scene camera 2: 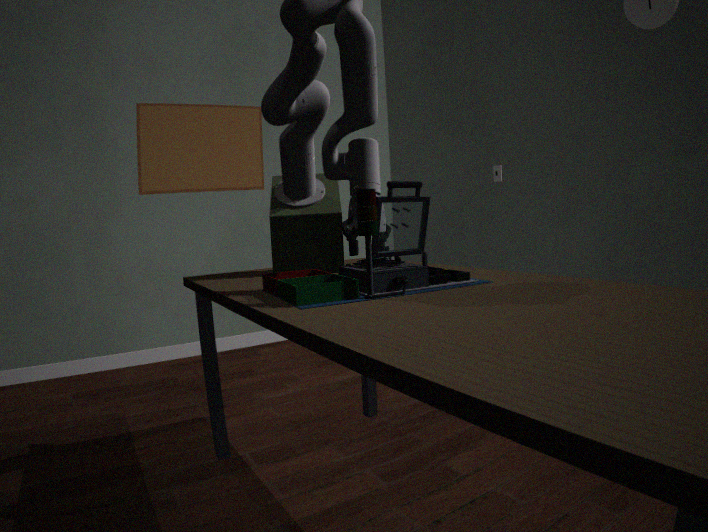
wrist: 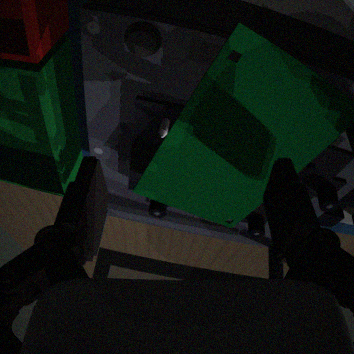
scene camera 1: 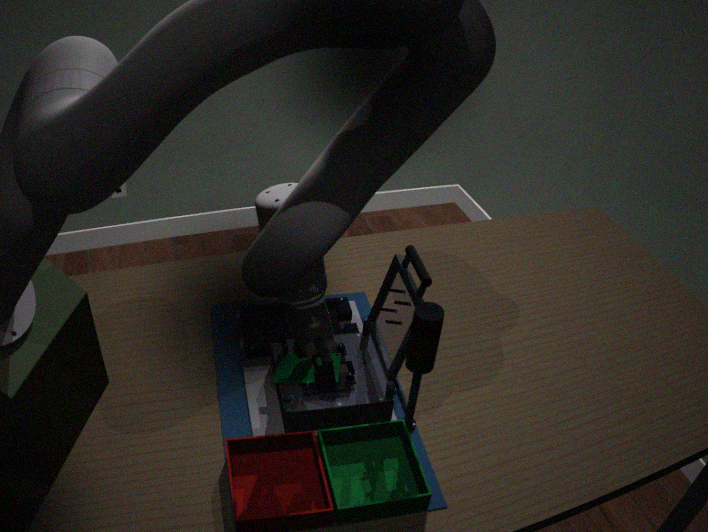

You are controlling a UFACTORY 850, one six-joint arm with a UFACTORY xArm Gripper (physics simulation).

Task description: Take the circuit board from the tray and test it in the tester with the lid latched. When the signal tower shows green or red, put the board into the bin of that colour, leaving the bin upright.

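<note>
The green circuit board lies askew over the open tester, turned away from the tester's edges. My gripper is open over the tester; in the wrist view its right fingertip is beside or over a board edge, and the exact gap is unclear. The lid stands raised. The signal tower shows no clear light. The red bin and green bin stand upright. The arm partly hides the dark tray area.
The bins stand side by side at the tester's near end in scene camera 1. The raised lid and the tower's pole rise along one side of the tester. A blue mat lies under the equipment. The robot's pedestal stands to the left.
</note>
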